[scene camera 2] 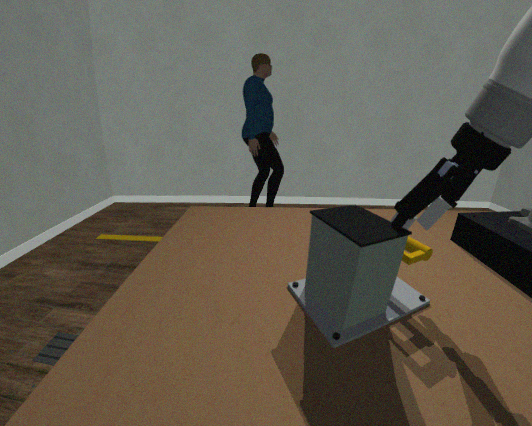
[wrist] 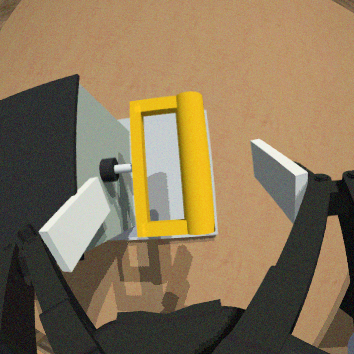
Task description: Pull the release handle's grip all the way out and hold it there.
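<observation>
The release handle's yellow grip (scene camera 2: pixel 424 254) (wrist: pixel 195 165) is a rectangular frame with a thick round outer bar. A short pale rod (wrist: pixel 123 168) joins it to a black collar (wrist: pixel 108 169) on the side of the grey-green housing (scene camera 2: pixel 330 270) (wrist: pixel 100 130). In the scene view the housing hides part of the grip. My gripper (scene camera 2: pixel 416 219) (wrist: pixel 177 176) is open and empty, tilted above the grip. In the wrist view one pad overlaps the housing's side, left of the grip, and the other is well to its right.
The housing has a black top (scene camera 2: pixel 360 225) (wrist: pixel 35 145) and stands on a bolted light plate (scene camera 2: pixel 412 295) (wrist: pixel 162 140) on the brown table (scene camera 2: pixel 200 325) (wrist: pixel 240 60). A black block (scene camera 2: pixel 492 250) is at the right. A person (scene camera 2: pixel 258 110) stands beyond the table's far edge.
</observation>
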